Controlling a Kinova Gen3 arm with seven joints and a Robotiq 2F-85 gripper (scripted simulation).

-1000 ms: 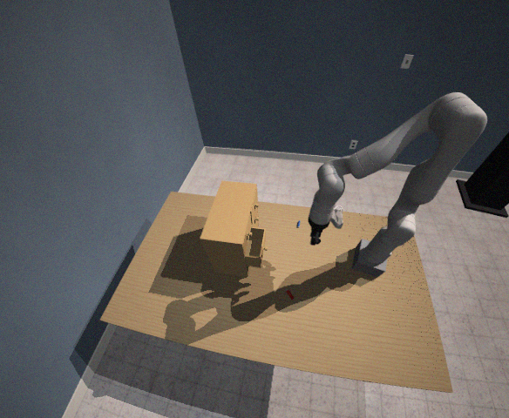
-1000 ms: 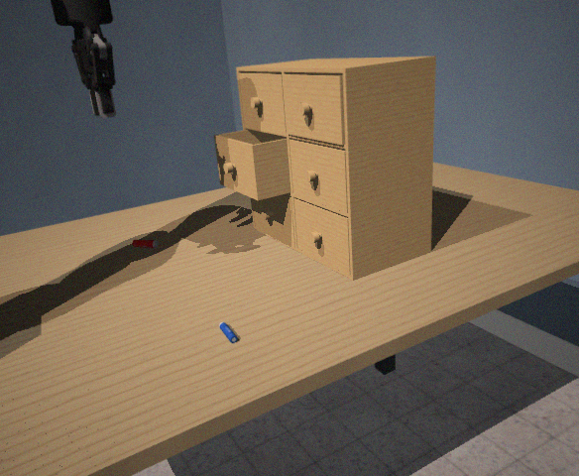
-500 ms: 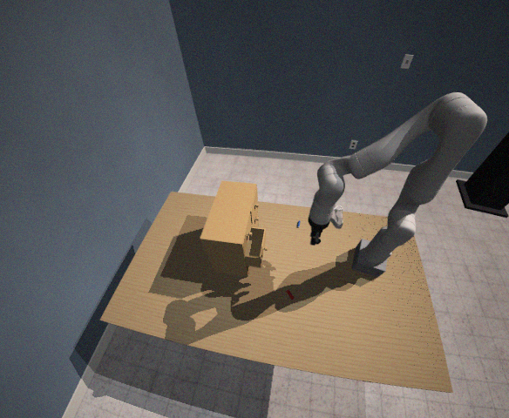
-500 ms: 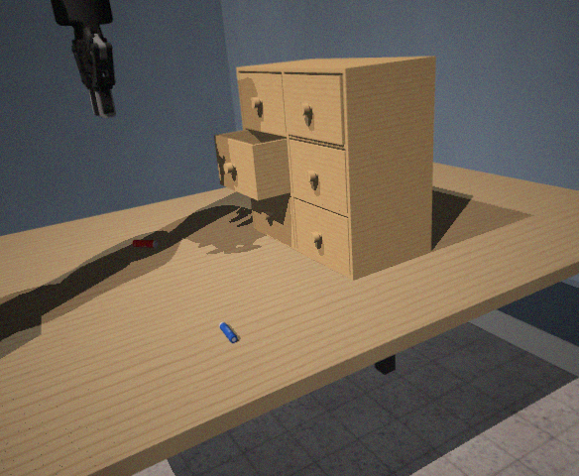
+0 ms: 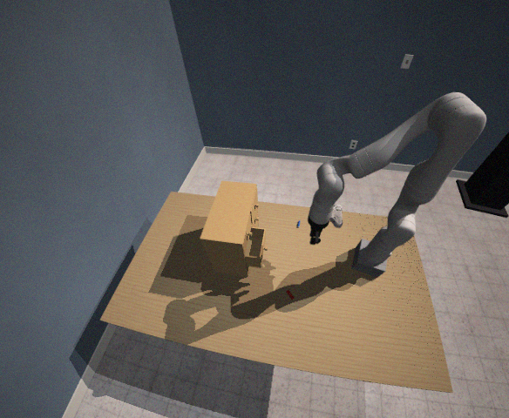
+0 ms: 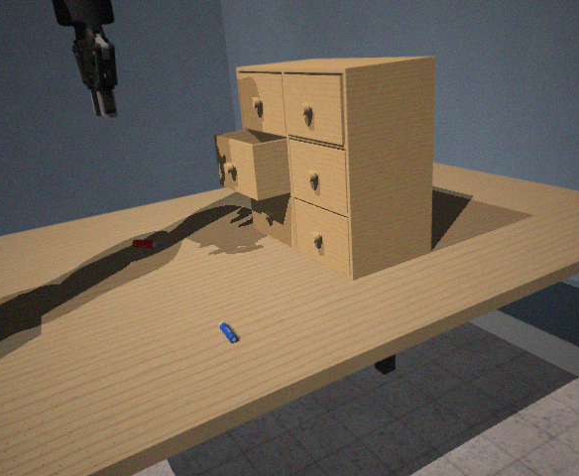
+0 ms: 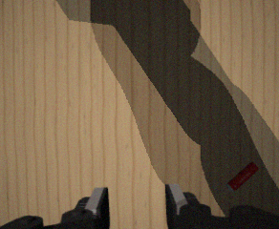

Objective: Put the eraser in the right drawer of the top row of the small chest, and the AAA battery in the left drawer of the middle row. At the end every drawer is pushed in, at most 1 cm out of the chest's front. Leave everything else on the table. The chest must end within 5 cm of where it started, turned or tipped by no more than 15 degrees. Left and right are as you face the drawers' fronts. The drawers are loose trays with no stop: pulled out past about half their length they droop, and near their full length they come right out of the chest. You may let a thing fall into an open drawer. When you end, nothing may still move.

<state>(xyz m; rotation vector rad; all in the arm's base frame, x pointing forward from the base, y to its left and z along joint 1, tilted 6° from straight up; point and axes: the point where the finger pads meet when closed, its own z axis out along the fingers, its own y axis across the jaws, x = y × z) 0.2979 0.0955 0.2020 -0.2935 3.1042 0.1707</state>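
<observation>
The AAA battery is 8 cm ahead of my hand, 25 cm to the right of it and 28 cm below it. From my hand the other things lie so: dark red battery 3 cm ahead, 15 cm to the left, 28 cm below; then white eraser 37 cm ahead, 10 cm to the right, 7 cm below.
</observation>
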